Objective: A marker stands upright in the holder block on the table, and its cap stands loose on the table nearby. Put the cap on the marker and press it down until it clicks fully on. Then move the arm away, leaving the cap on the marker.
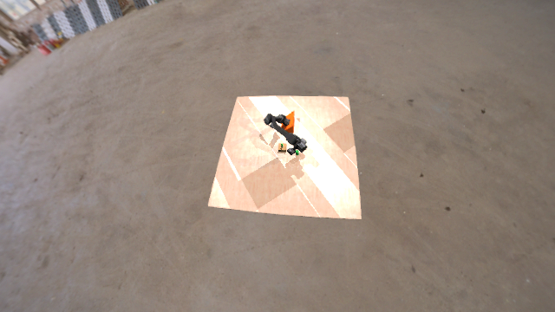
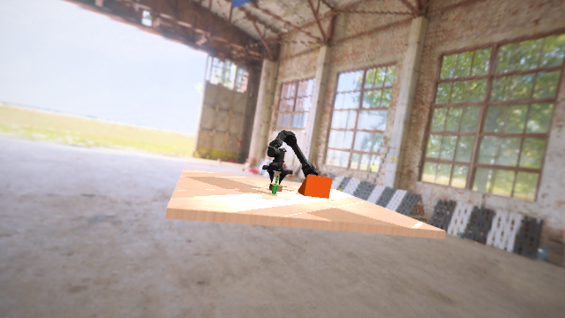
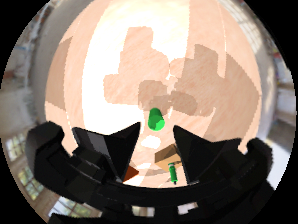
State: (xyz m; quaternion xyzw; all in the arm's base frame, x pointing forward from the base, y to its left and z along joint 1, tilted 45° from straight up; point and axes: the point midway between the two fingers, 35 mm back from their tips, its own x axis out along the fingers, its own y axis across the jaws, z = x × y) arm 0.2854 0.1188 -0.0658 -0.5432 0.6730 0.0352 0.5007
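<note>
The green marker cap is 40 mm below my gripper tip. Round my gripper tip: wooden holder block: 40 mm behind, 150 mm to the right, 40 mm below.
</note>
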